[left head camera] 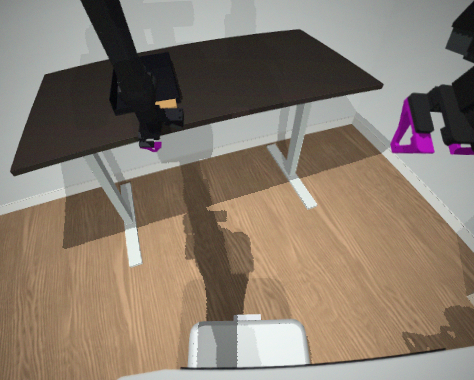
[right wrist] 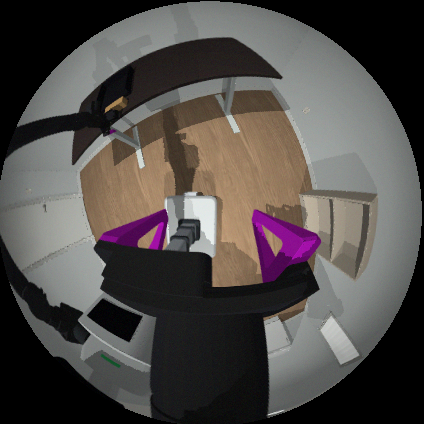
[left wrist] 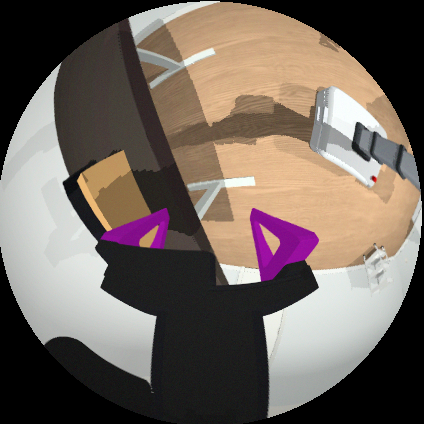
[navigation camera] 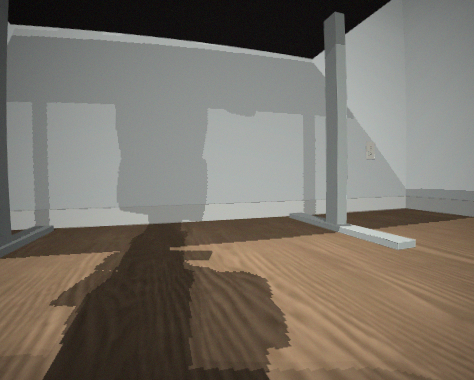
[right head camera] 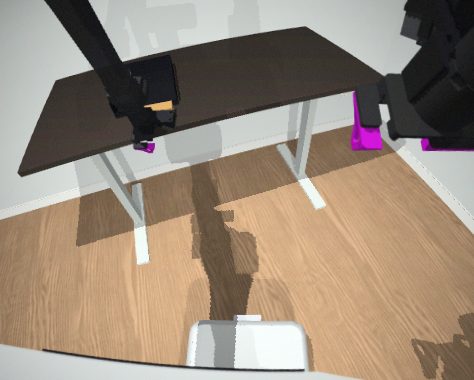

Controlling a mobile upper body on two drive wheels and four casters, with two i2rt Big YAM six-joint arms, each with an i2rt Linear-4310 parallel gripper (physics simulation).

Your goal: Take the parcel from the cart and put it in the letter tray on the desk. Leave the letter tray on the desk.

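A tan parcel is at the front side of the black letter tray and partly hidden by my left arm; its contact with the desk is hidden. The tray is on the dark desk. My left gripper is open and empty. In the left wrist view its fingers straddle the desk's front edge, one overlapping the parcel. My right gripper is open and empty, away from the desk. No cart shows.
Grey desk legs stand on the wood floor. My white base is in front of the desk. A beige shelf unit stands at the right in the right wrist view. A wall is behind the desk.
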